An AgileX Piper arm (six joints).
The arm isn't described. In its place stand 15 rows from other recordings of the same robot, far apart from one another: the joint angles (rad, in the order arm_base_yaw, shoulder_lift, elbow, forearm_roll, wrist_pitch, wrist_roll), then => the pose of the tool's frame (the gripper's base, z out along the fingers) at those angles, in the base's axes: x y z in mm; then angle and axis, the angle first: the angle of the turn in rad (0 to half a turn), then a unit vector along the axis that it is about.
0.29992, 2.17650, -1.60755, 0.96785, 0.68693, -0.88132 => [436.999, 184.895, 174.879, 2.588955, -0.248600, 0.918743, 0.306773]
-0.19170, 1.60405, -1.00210, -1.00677, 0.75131, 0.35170 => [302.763, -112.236, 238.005, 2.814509, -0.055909, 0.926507, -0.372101]
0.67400, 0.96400, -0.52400, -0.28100, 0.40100, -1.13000 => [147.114, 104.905, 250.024, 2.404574, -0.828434, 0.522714, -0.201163]
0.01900, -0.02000, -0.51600, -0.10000, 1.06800, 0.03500 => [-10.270, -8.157, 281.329, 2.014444, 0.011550, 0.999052, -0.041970]
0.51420, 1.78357, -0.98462, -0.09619, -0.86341, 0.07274 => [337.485, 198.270, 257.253, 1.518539, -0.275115, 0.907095, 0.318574]
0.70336, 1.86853, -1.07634, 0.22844, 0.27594, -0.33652 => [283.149, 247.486, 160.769, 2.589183, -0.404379, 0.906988, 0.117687]
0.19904, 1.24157, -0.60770, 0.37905, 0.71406, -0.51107 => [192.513, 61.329, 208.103, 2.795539, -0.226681, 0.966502, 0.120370]
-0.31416, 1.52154, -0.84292, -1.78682, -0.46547, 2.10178 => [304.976, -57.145, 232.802, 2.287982, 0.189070, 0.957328, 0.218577]
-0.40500, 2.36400, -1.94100, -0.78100, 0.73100, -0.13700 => [462.984, -245.015, 168.672, 2.866003, -0.090407, 0.924447, -0.370437]
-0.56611, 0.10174, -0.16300, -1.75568, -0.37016, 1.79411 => [61.682, -0.857, 255.495, 1.509718, 0.098935, 0.989143, -0.108668]
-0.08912, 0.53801, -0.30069, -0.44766, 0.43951, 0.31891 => [102.797, -26.013, 238.280, 2.147662, 0.050418, 0.988699, -0.141185]
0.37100, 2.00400, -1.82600, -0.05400, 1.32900, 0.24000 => [392.229, 147.466, 272.426, 2.981587, -0.069926, 0.997548, -0.002722]
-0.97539, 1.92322, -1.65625, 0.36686, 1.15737, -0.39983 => [252.687, -319.722, 268.440, 2.740345, 0.334998, 0.940088, 0.063329]
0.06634, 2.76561, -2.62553, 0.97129, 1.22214, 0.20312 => [551.005, 107.374, 149.644, 3.006103, 0.152994, 0.868306, 0.471844]
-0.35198, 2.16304, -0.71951, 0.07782, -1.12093, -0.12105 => [328.954, -127.603, 74.147, 1.860841, 0.156058, 0.966988, -0.201446]
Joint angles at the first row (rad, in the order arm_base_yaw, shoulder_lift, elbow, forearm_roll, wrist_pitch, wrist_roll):
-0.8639 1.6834 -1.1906 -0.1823 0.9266 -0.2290
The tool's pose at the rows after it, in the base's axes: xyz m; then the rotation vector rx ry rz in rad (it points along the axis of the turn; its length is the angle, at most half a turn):
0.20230 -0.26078 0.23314 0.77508 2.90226 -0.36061
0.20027 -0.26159 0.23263 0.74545 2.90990 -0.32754
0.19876 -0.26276 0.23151 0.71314 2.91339 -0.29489
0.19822 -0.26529 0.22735 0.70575 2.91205 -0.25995
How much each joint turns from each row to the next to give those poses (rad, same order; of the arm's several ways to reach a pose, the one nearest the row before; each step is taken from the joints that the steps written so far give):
-0.0123 -0.0014 0.0000 0.0251 0.0119 -0.0467
-0.0131 0.0004 0.0000 0.0314 0.0049 -0.0496
-0.0132 0.0024 0.0003 0.0331 0.0005 -0.0509
-0.0128 0.0126 -0.0003 0.0305 -0.0049 -0.0322

